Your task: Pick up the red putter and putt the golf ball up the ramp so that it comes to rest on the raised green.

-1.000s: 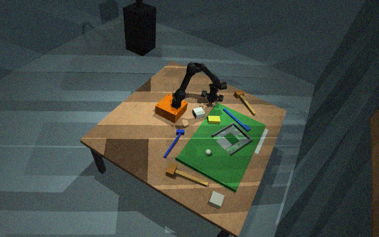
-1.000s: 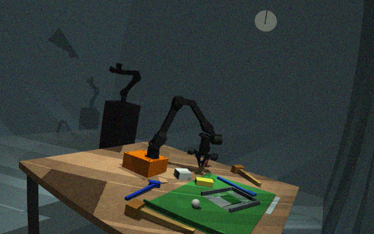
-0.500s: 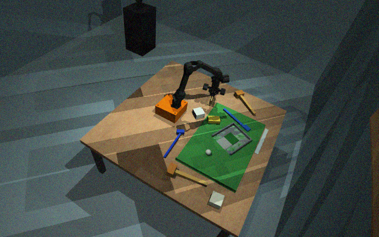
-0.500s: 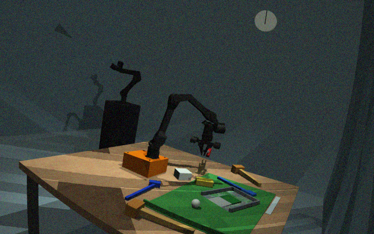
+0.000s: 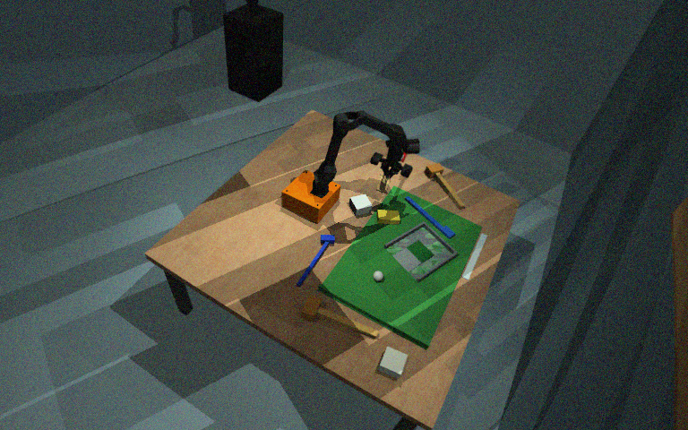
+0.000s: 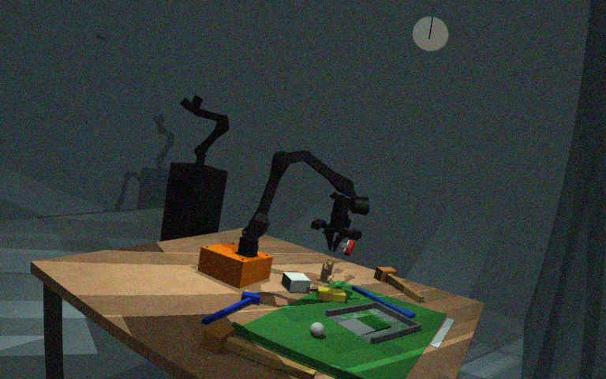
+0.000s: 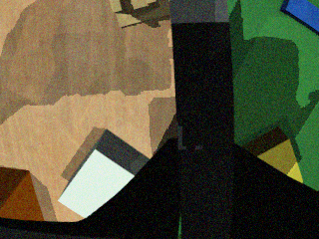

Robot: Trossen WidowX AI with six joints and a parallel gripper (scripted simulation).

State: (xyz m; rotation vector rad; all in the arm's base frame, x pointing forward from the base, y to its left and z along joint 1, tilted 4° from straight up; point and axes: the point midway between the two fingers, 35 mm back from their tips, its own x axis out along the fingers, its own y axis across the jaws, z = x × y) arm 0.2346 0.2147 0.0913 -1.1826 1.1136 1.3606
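Right now the blue putter is 70 mm behind my gripper tip, 490 mm to the right of it and 130 mm below it. Also, from my gripper tip: yellow block: 80 mm ahead, 100 mm to the right, 130 mm below; then green mat: 250 mm ahead, 240 mm to the right, 150 mm below; then red putter: 10 mm behind, 120 mm to the left.
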